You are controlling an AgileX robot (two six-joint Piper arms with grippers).
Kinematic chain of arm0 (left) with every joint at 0, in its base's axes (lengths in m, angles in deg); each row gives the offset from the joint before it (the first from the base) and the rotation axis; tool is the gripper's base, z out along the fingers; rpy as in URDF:
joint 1: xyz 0 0 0.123 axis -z
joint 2: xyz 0 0 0 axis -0.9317 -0.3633 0
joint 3: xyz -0.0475 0.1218 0.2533 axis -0.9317 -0.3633 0
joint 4: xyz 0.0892 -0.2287 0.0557 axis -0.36 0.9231 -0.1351
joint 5: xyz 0 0 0 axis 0.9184 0.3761 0.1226
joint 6: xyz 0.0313 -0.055 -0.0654 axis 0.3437 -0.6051 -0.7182
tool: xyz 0 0 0 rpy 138.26 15.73 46.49
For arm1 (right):
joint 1: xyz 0 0 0.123 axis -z
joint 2: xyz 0 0 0 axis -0.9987 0.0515 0
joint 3: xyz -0.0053 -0.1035 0.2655 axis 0.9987 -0.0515 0
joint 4: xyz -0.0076 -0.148 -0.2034 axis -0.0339 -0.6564 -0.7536
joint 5: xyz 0 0 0 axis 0.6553 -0.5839 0.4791
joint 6: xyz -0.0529 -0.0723 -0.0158 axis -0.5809 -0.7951 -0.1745
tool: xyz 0 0 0 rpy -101.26 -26.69 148.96
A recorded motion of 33 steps. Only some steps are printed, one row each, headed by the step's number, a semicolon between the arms.
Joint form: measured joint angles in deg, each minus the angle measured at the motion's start. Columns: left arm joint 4, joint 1, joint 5, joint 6, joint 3, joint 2; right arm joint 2, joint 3, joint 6, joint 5, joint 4, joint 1.
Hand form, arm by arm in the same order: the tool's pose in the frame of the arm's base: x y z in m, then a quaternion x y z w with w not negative. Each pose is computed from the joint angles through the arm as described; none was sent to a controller.
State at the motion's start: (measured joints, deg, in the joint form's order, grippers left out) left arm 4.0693 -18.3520 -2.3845 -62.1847 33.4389 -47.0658; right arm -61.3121 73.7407 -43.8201 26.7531 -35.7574 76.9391
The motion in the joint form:
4: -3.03 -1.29 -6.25 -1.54 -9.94 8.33; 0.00 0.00 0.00 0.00 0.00 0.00
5: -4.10 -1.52 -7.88 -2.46 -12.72 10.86; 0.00 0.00 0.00 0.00 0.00 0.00
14: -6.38 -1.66 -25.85 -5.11 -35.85 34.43; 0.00 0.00 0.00 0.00 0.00 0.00
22: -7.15 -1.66 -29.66 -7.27 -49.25 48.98; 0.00 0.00 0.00 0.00 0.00 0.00
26: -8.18 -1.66 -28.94 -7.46 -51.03 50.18; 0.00 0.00 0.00 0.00 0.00 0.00
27: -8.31 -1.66 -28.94 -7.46 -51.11 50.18; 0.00 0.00 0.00 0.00 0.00 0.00
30: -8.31 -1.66 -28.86 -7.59 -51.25 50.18; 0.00 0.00 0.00 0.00 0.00 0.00
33: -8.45 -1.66 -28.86 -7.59 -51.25 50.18; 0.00 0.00 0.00 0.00 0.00 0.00
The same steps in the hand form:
4: 0.2430 -0.2695 0.3192 0.36298 0.87502 -0.10633 0.30214; 0.0509 0.0154 0.1727 -0.08924 0.79672 0.08128 0.59217
5: 0.2377 -0.2598 0.3218 0.35732 0.87275 -0.10647 0.31512; 0.0509 0.0154 0.1727 -0.08924 0.79672 0.08128 0.59217
14: 0.1736 -0.1876 0.3394 0.33297 0.81250 -0.17551 0.44516; 0.0509 0.0154 0.1727 -0.08924 0.79672 0.08128 0.59217
22: 0.1318 -0.1407 0.3243 0.31611 0.79617 -0.19918 0.47594; 0.0509 0.0154 0.1727 -0.08924 0.79672 0.08128 0.59217
26: 0.1283 -0.1355 0.3171 0.32137 0.79983 -0.18858 0.47057; 0.0509 0.0154 0.1727 -0.08924 0.79672 0.08128 0.59217
27: 0.1284 -0.1354 0.3167 0.32215 0.79984 -0.18751 0.47044; 0.0509 0.0154 0.1727 -0.08924 0.79672 0.08128 0.59217
30: 0.1283 -0.1352 0.3157 0.32158 0.80111 -0.18722 0.46879; 0.0509 0.0154 0.1727 -0.08924 0.79672 0.08128 0.59217
33: 0.1283 -0.1352 0.3158 0.32224 0.80078 -0.18636 0.46924; 0.0509 0.0154 0.1727 -0.08924 0.79672 0.08128 0.59217

